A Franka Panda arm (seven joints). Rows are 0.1 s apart.
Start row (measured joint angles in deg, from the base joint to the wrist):
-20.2 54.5 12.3 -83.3 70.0 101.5 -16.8
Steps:
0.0 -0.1 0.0 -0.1 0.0 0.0 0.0
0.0 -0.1 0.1 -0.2 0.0 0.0 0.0
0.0 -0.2 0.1 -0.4 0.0 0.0 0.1
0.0 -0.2 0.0 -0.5 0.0 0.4 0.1
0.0 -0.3 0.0 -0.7 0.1 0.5 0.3
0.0 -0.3 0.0 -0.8 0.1 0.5 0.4
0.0 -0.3 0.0 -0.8 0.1 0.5 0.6
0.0 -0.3 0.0 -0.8 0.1 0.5 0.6
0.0 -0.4 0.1 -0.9 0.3 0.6 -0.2
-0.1 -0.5 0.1 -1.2 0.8 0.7 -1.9
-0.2 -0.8 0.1 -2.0 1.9 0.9 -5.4
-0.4 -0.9 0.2 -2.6 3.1 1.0 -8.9
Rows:
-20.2 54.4 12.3 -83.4 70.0 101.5 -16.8
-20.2 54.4 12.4 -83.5 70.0 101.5 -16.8
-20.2 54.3 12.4 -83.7 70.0 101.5 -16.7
-20.2 54.3 12.3 -83.8 70.0 101.9 -16.7
-20.2 54.2 12.3 -84.0 70.1 102.0 -16.5
-20.2 54.2 12.3 -84.1 70.1 102.0 -16.4
-20.2 54.2 12.3 -84.1 70.1 102.0 -16.2
-20.2 54.2 12.3 -84.1 70.1 102.0 -16.2
-20.2 54.1 12.4 -84.2 70.3 102.1 -17.0
-20.3 54.0 12.4 -84.5 70.8 102.2 -18.7
-20.4 53.7 12.4 -85.3 71.9 102.4 -22.2
-20.6 53.6 12.5 -85.9 73.1 102.5 -25.7

